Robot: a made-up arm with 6 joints.
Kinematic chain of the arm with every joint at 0, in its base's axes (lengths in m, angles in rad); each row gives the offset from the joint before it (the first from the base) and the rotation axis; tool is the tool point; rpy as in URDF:
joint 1: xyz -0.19 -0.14 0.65 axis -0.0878 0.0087 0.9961
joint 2: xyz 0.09 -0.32 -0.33 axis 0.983 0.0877 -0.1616
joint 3: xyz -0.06 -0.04 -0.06 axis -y
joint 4: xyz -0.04 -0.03 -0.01 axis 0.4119 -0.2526 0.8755
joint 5: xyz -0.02 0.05 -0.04 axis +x
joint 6: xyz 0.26 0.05 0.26 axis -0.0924 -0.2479 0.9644
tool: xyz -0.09 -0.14 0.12 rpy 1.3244 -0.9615 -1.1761
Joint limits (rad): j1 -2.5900..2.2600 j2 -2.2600..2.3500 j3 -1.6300..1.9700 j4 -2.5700..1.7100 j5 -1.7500..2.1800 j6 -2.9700..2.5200
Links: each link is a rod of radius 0.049 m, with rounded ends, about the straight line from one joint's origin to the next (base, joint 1, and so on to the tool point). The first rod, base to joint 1, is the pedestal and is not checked.
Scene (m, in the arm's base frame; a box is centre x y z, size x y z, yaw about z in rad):
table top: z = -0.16
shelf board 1: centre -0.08 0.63 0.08 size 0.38 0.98 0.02 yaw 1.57
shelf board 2: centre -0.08 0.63 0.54 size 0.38 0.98 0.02 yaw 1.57
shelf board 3: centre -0.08 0.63 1 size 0.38 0.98 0.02 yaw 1.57
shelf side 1: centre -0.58 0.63 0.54 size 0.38 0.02 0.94 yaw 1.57
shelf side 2: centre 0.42 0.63 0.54 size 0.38 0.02 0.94 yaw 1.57
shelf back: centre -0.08 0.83 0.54 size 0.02 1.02 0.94 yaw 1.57
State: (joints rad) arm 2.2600 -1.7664 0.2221 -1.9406 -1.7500 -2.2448
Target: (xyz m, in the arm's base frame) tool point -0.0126 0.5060 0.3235
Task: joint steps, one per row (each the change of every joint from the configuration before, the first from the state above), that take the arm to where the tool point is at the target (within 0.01 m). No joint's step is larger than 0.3 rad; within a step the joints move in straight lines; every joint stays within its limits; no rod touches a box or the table.
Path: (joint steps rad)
1: -0.0962 0.0822 0.2467 -0.1574 0.0638 0.1306
2: -0.0961 0.0822 0.2467 -0.1573 0.0638 0.1307
3: -0.0962 0.0821 0.2467 -0.1573 0.0639 0.1306
4: -0.0961 0.0822 0.2467 -0.1574 0.0638 0.1307
5: -0.0575 -0.0374 -0.0998 0.2417 0.0937 -0.0381
6: -0.0575 -0.0375 -0.0999 0.2418 0.0937 -0.0381
7: -0.0575 -0.0374 -0.0999 0.2417 0.0937 -0.0381
8: -0.0575 -0.0375 -0.0998 0.2418 0.0937 -0.0381
9: -0.0575 -0.0374 -0.0999 0.2417 0.0937 -0.0381
10: 0.1995 -0.0198 -0.1296 0.0400 -0.1654 -0.0625
11: 0.1995 -0.0198 -0.1295 0.0400 -0.1654 -0.0625

